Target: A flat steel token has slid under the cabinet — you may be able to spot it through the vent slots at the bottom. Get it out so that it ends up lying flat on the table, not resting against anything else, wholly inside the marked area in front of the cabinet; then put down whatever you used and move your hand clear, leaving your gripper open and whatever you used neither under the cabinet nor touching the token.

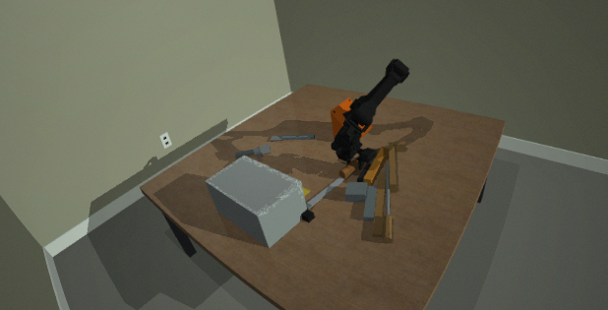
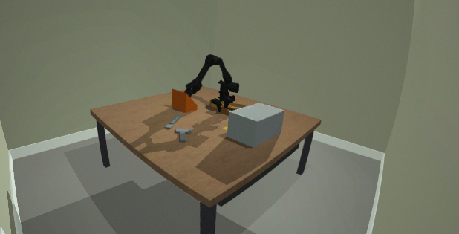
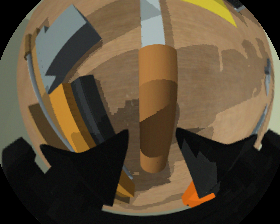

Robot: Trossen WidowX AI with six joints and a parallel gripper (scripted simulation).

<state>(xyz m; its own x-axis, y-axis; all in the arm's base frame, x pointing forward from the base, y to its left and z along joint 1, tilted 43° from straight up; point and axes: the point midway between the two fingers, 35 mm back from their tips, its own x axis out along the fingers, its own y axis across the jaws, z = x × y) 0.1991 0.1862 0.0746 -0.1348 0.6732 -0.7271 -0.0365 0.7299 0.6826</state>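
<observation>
Now: gripper tip 7 cm to the right of the orange bar, 5 cm past it and 1 cm below it. Also, from my gripper tip: grey block 12 cm ahead, 11 cm to the left, 1 cm above; wooden stick 21 cm to the left, 11 cm ahead; grey t-piece 46 cm to the right, 17 cm ahead.
</observation>
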